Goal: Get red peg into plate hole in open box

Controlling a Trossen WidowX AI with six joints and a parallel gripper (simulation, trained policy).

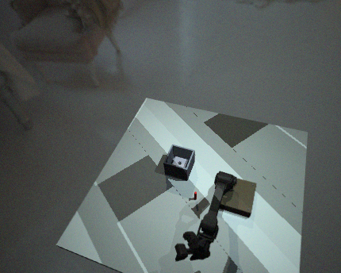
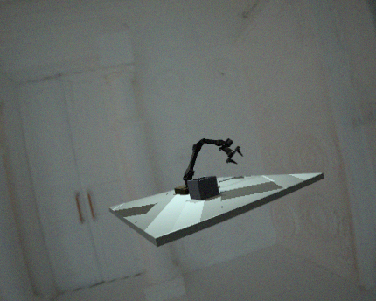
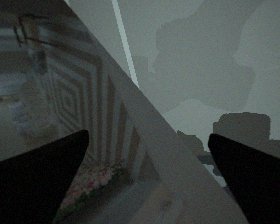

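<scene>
Right now my gripper tip is 410 mm to the left of the red peg, 140 mm above it and 10 mm past it. The rest, counted from my gripper tip: pale plate: 620 mm to the right, 130 mm below, 120 mm ahead.
</scene>
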